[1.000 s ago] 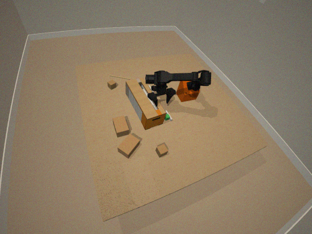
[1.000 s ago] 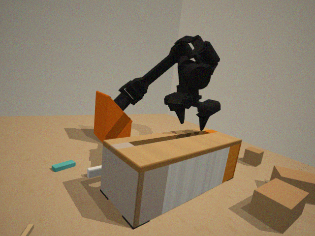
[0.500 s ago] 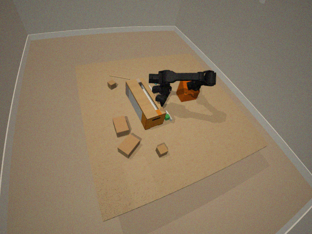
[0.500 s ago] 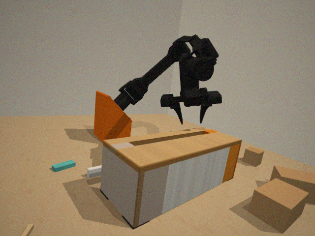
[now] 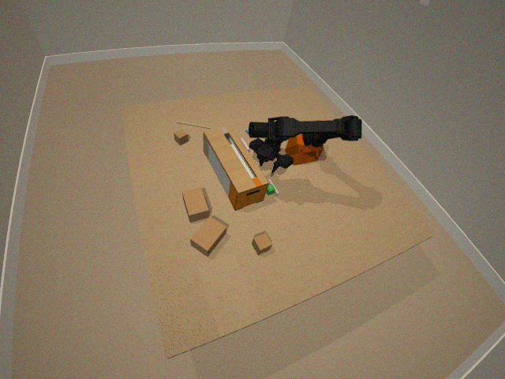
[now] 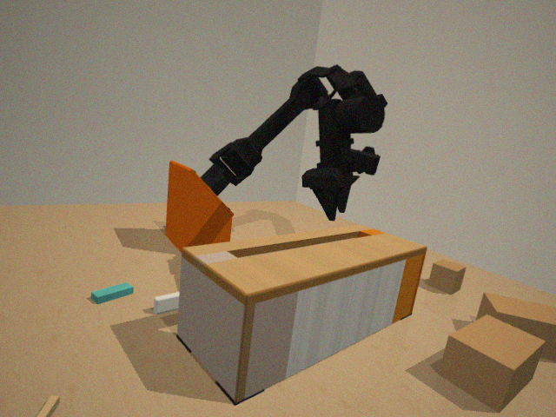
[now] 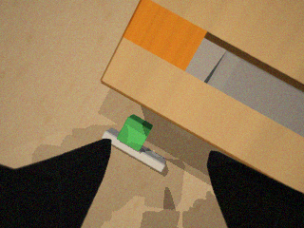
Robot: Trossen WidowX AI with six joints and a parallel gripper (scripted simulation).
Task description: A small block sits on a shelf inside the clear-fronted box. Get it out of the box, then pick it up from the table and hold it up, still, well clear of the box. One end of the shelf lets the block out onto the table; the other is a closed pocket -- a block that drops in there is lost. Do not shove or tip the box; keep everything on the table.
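My gripper tip is 3 cm past the small green block, 2 cm to the right of it and 13 cm above it. From my gripper tip the other things lie so: long wooden box 5 cm ahead, 13 cm to the right, 8 cm below; thin stick 16 cm ahead, 53 cm to the right, 14 cm below.
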